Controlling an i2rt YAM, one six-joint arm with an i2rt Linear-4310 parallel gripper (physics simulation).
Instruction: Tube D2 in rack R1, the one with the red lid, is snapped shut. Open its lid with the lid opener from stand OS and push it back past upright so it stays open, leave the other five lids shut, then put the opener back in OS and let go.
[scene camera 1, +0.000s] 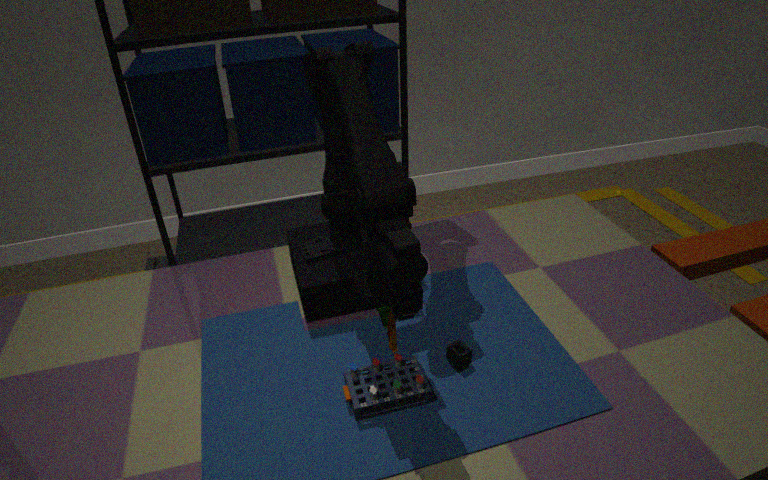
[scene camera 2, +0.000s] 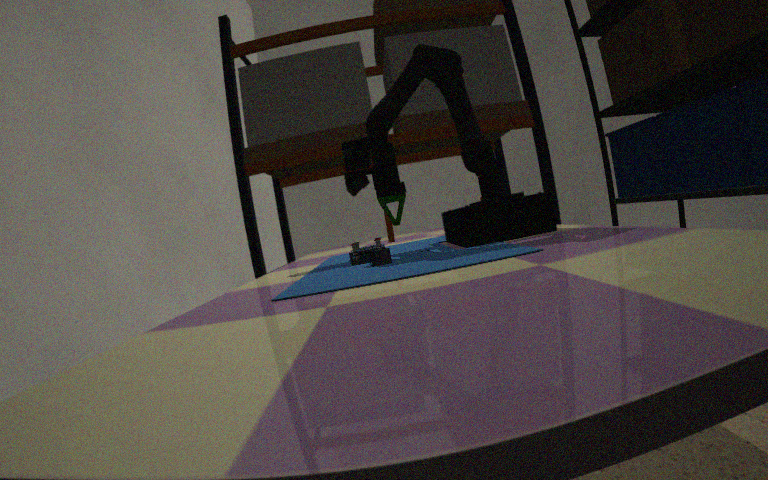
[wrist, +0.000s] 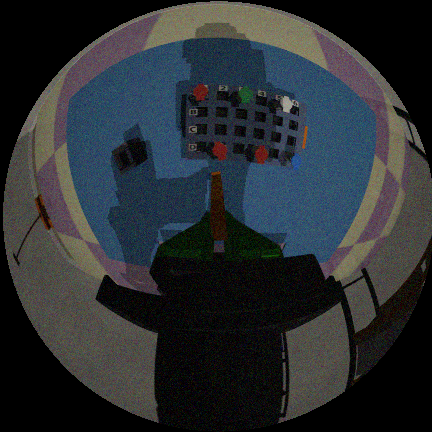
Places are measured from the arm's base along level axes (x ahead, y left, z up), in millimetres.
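Pixels of known places: gripper, fingertip midpoint: (scene camera 1: 387, 325) (scene camera 2: 396, 225) (wrist: 218, 216); arm's base at its link origin: (scene camera 1: 346, 243) (scene camera 2: 494, 202).
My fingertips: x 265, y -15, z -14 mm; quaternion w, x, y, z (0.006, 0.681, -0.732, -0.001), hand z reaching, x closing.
Ahead of a thing's pixels: the offset from my fingertips to its top centre. Level surfaces: height alone.
Rack R1 @(dx +79, dy -41, dz -25 mm) (scene camera 1: 360, 410) (scene camera 2: 368, 257) (wrist: 250, 120) is a dark grid block on the blue mat @(dz -74 mm) (scene camera 1: 263, 405) (wrist: 330, 193). Tube D2's red lid @(dx +54, dy -4, dz -25 mm) (scene camera 1: 397, 356) (wrist: 219, 149) sits in the row nearest the arm and looks flat, like the other lids. My gripper (scene camera 1: 387, 314) (scene camera 2: 394, 210) (wrist: 220, 212), with green fingers, is shut on the orange-brown lid opener @(dx +20, dy +0, dz +41 mm) (scene camera 1: 392, 333) (scene camera 2: 390, 230) (wrist: 217, 205). The opener hangs down, its tip just above and short of the D2 lid. Stand OS @(dx +63, dy +110, dz -42 mm) (scene camera 1: 458, 354) (wrist: 128, 155), a small black block, stands empty beside the rack.
Other lids on the rack are red @(dx +49, dy -43, dz -25 mm) (wrist: 261, 154), blue @(dx +44, dy -81, dz -25 mm) (wrist: 296, 160), red @(dx +113, dy +8, dz -25 mm) (wrist: 200, 92), green @(dx +109, dy -30, dz -25 mm) (wrist: 245, 94) and white @(dx +104, dy -69, dz -25 mm) (wrist: 285, 103). The arm's black base (scene camera 1: 330, 281) (scene camera 2: 498, 219) sits at the mat's back edge. A shelf unit (scene camera 1: 403, 95) stands behind.
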